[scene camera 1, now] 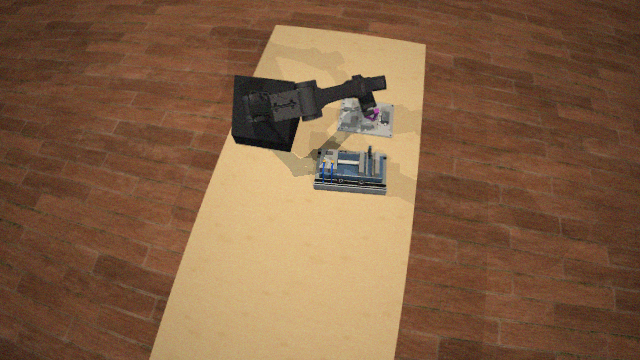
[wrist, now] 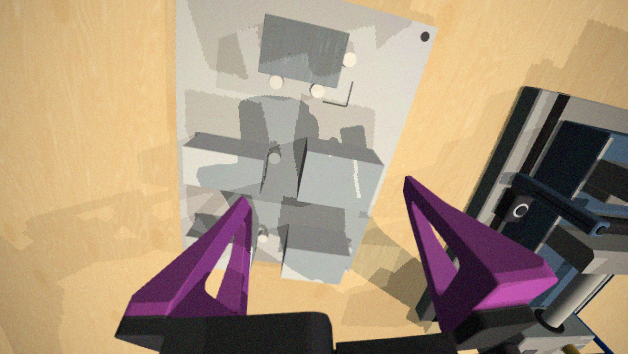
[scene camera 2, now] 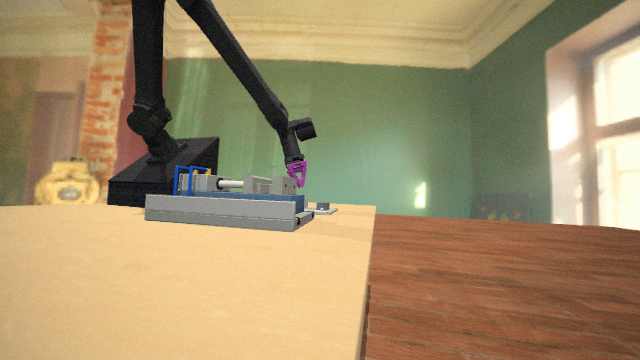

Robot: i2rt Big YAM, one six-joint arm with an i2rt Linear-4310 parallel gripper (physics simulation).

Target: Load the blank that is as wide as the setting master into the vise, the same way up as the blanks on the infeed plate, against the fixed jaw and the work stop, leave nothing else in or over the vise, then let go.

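Places are measured from the arm's base along level axes (x ahead, y left, z up), in centimetres.
Pixels of known places: gripper, fingertip midpoint: (scene camera 1: 370, 111) (wrist: 324, 193) (scene camera 2: 301, 186); arm's base, link origin: (scene camera 2: 168, 154).
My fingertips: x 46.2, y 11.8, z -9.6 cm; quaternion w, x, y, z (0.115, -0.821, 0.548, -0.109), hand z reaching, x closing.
Note:
Ahead of a thing's pixels: the offset from my fingertips to its top centre.
My gripper (scene camera 1: 373, 116) (scene camera 2: 299, 185) (wrist: 324, 193) is open and empty. It hangs over the light grey infeed plate @(dz -7.6, dx -1.6, dy +2.7 cm) (scene camera 1: 381, 132) (wrist: 400, 75), with its tips around the right-hand blanks in the wrist view. Pale blanks stand in two rows: upper left (wrist: 225, 170), upper right (wrist: 337, 176), lower right (wrist: 315, 262) and lower left, mostly hidden by a finger. A darker block, apparently the setting master @(dz -5.2, dx +7.2, dy +2.9 cm) (scene camera 1: 384, 117) (scene camera 2: 322, 205) (wrist: 304, 52), lies by three pins. The vise @(dz +1.5, dx -4.5, dy -27.1 cm) (scene camera 1: 350, 188) (scene camera 2: 220, 204) (wrist: 572, 150) shows no blank between its fixed jaw (scene camera 2: 284, 185) and moving jaw (scene camera 2: 258, 184).
The vise stands close beside the plate, right of my right finger in the wrist view. A dark blue arm (wrist: 560, 202), apparently the work stop, rises at its jaws. Blue hoses (scene camera 1: 328, 172) (scene camera 2: 183, 181) stand at its other end. The black robot base (scene camera 1: 262, 115) is behind.

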